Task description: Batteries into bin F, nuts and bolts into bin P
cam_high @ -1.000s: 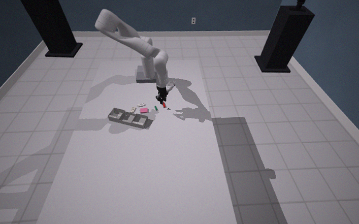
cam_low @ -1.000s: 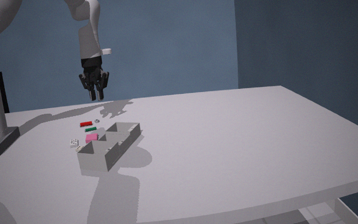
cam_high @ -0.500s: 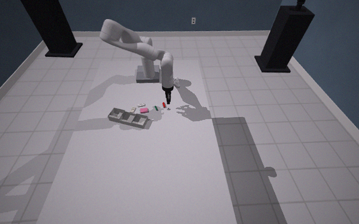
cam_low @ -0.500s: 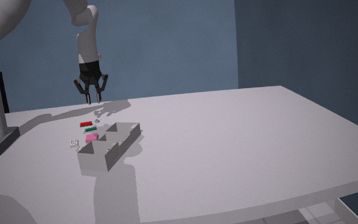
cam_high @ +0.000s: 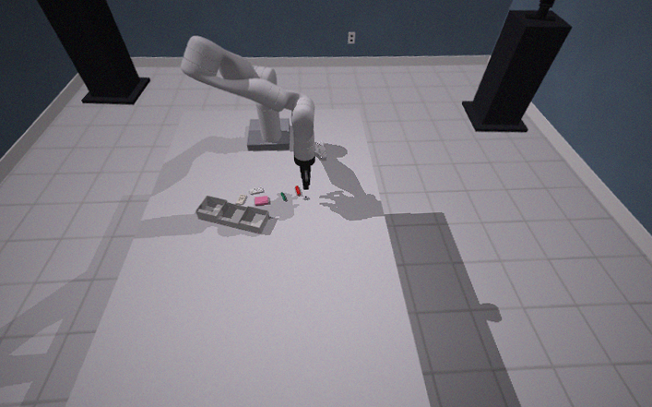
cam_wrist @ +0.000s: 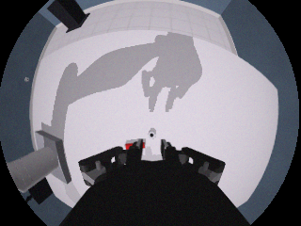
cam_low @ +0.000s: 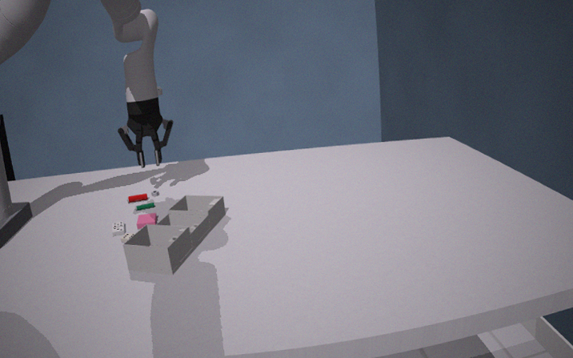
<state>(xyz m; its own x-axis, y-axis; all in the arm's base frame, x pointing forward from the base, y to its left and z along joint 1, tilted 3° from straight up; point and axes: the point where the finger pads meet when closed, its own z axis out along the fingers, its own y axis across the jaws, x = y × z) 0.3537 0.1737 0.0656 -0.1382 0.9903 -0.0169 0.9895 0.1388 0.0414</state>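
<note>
Now: hand 90 mm above the grey nut. Also, from my hand: pink block 20 mm ahead, 180 mm to the right, 90 mm below; green battery 90 mm to the right, 90 mm below; red battery 40 mm behind, 30 mm to the right, 80 mm below.
</note>
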